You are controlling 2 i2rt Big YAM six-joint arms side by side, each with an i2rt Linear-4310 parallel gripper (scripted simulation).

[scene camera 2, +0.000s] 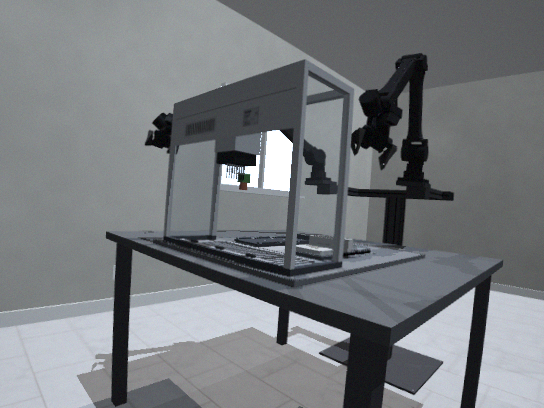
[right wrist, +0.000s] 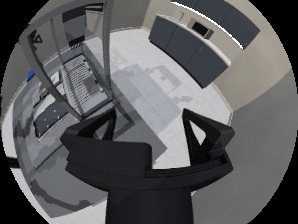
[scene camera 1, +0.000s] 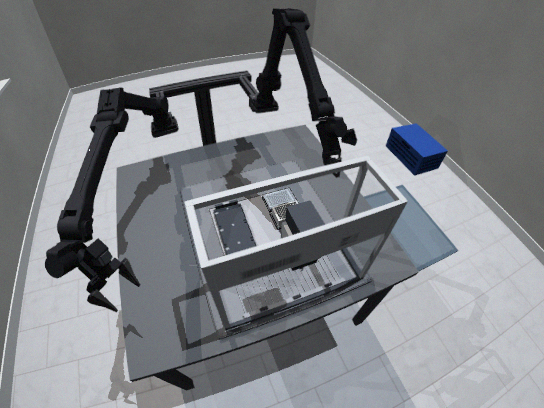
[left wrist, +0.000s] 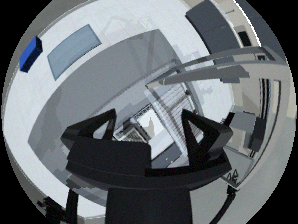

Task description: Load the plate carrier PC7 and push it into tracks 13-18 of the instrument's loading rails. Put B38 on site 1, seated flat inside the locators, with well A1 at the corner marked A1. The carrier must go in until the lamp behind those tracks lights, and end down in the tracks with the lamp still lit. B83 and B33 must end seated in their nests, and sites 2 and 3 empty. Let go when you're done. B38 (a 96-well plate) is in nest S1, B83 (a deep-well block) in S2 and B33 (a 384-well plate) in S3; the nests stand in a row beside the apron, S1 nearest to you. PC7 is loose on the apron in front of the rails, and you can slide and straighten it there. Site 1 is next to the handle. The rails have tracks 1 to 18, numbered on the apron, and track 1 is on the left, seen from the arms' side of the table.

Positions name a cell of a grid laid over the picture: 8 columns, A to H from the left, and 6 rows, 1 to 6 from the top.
Labels:
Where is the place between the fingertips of my right gripper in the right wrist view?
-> E4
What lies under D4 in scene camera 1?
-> A plate carrier PC7.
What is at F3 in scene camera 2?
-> My left gripper.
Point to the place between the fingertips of my left gripper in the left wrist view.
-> At D4

